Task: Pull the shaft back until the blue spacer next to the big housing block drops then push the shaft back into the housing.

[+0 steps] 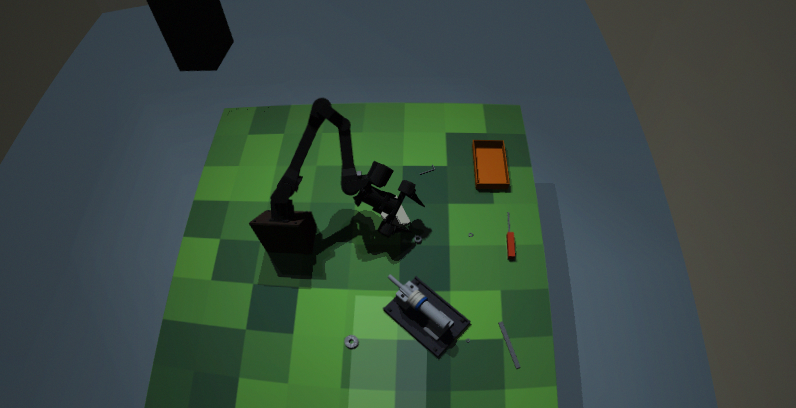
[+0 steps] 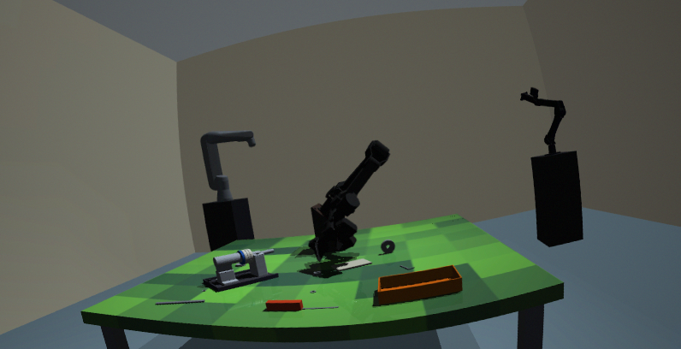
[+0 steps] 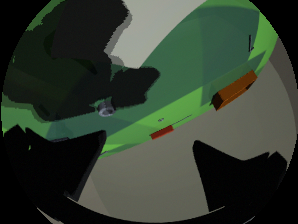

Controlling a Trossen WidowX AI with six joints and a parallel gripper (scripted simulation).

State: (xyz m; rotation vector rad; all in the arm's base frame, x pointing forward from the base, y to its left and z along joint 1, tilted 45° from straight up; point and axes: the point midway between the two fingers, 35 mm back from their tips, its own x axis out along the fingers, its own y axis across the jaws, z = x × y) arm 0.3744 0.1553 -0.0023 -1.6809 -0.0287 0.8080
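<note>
Right now the shaft is 260 mm to the right of my gripper tip and 10 mm above it. From my gripper tip the other things lie so: white plate (90 mm behind, 60 mm below, 50 mm to the left); then blue spacer (290 mm to the right, 40 mm ahead, 10 mm above); then red-handled screwdriver (310 mm ahead, 60 mm below, 10 mm to the left).
</note>
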